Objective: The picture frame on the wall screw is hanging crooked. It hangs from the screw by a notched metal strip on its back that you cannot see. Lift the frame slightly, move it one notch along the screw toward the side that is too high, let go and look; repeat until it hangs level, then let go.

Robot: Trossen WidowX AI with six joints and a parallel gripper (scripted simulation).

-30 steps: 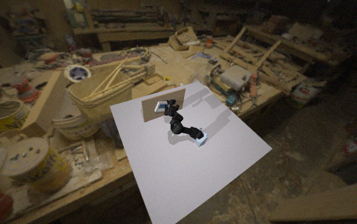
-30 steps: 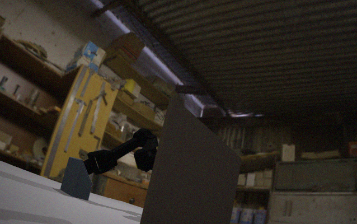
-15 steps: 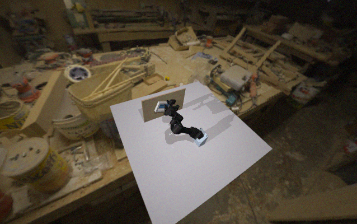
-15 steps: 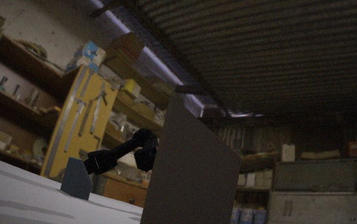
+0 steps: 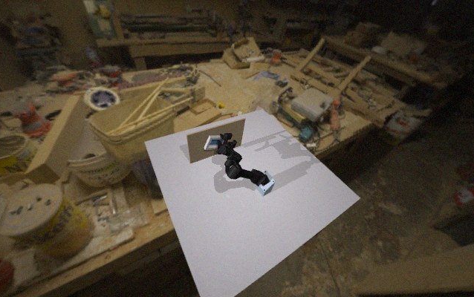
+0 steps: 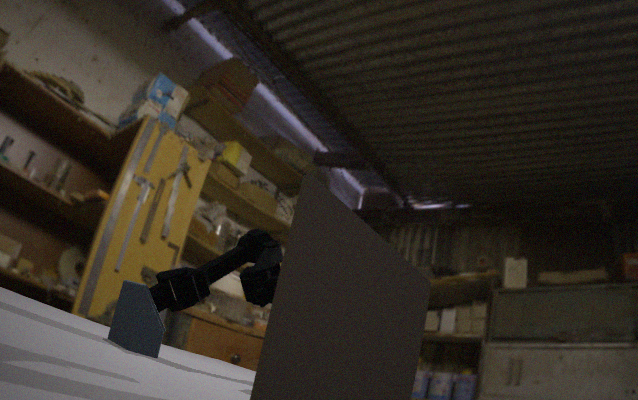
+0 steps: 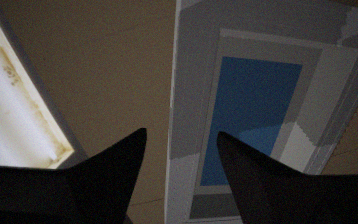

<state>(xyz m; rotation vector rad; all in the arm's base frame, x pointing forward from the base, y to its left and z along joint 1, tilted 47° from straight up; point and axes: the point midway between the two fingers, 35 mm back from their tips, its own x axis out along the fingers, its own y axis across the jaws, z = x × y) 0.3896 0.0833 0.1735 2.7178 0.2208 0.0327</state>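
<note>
Right now my gripper tip is 5 cm above the picture frame and 2 cm to the right of it. The rest, counted from my gripper tip: board (6 cm below, 2 cm ahead).
</note>
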